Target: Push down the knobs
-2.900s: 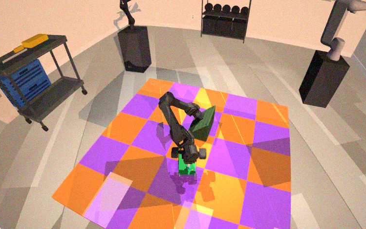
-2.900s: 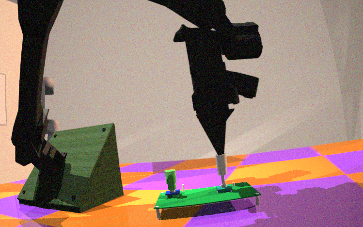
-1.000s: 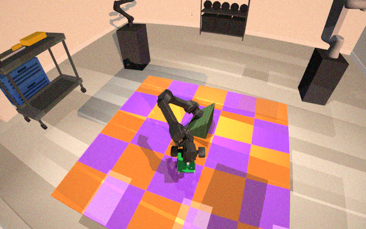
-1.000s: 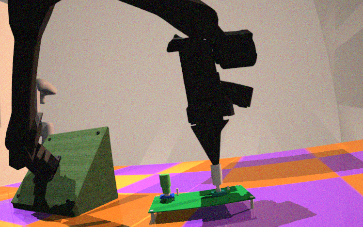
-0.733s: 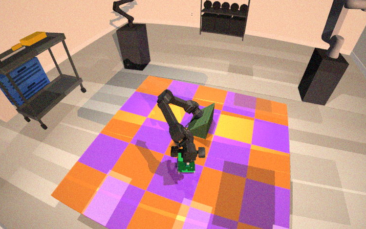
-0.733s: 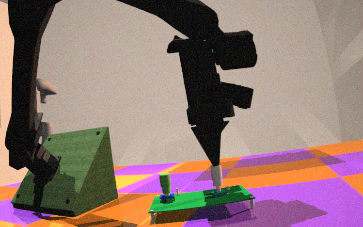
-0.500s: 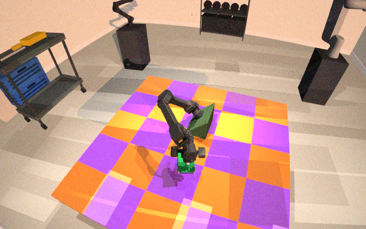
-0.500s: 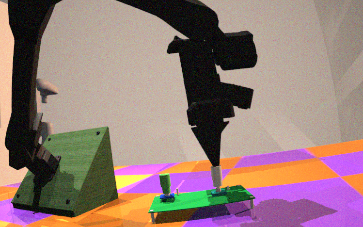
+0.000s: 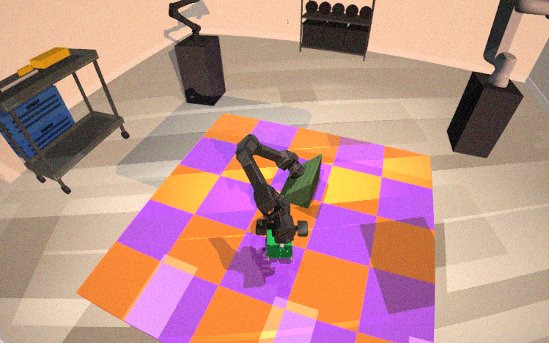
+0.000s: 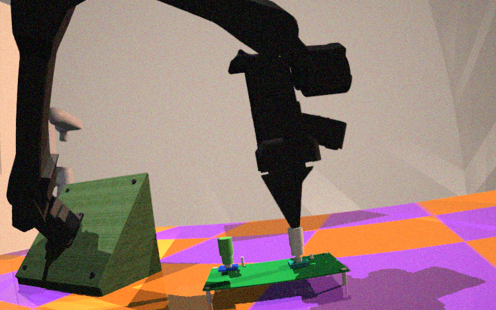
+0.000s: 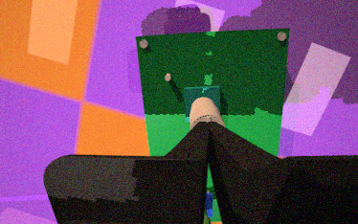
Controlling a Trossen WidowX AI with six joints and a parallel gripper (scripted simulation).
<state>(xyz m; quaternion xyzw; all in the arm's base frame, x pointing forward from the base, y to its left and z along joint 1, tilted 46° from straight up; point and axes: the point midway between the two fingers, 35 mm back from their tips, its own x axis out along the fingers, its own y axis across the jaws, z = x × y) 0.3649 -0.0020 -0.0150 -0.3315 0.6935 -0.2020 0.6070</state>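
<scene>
Right now the white knob is 10 mm below my gripper tip.
</scene>
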